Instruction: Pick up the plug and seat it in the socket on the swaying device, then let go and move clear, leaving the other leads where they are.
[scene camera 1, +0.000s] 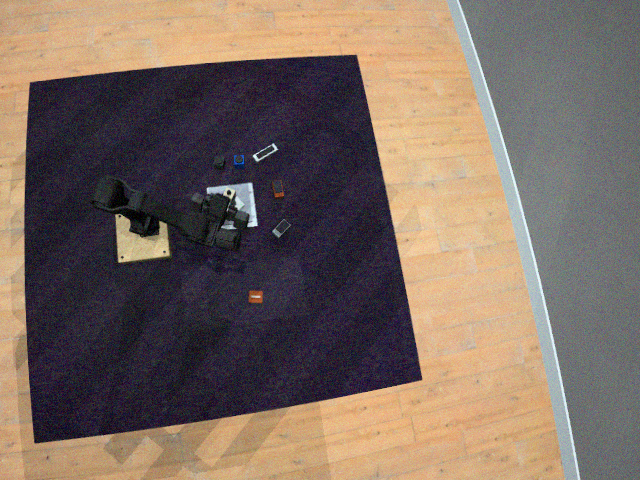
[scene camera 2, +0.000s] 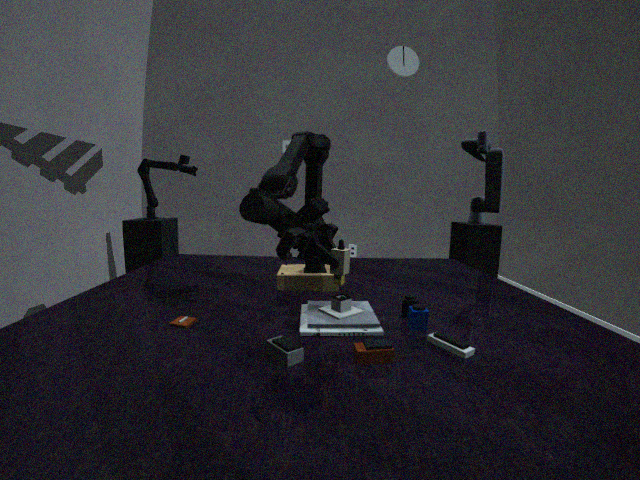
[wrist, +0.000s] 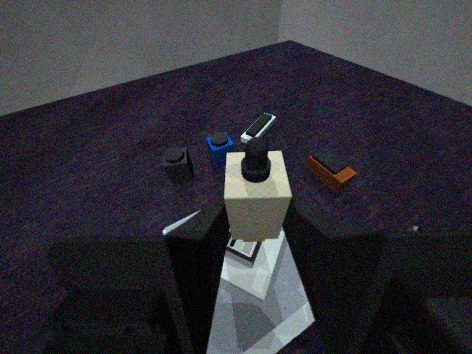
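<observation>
The cream plug (scene camera 1: 229, 193) (scene camera 2: 340, 260) (wrist: 257, 215) with a black knob on top is upright between my fingers. My gripper (wrist: 254, 198) is shut on it and holds it above the device. The device is a pale grey and white slab (scene camera 1: 251, 206) (scene camera 2: 315, 322) (wrist: 295, 295). A tilted white plate (scene camera 2: 355, 311) (wrist: 265, 285) lies on the slab and carries the small socket block (scene camera 2: 341, 303) (wrist: 245, 254). In the wrist view the plug covers part of the socket. In scene camera 2 the plug hangs above the socket block, apart from it.
Around the device stand a black block (scene camera 1: 219, 162) (wrist: 178, 167), a blue block (scene camera 1: 238, 160) (scene camera 2: 418, 317) (wrist: 219, 147), a white bar (scene camera 1: 257, 156) (scene camera 2: 465, 352), an orange block (scene camera 1: 279, 194) (scene camera 2: 373, 355) and a grey block (scene camera 1: 281, 228) (scene camera 2: 293, 356). A flat orange piece (scene camera 1: 255, 299) (scene camera 2: 183, 322) lies farther off.
</observation>
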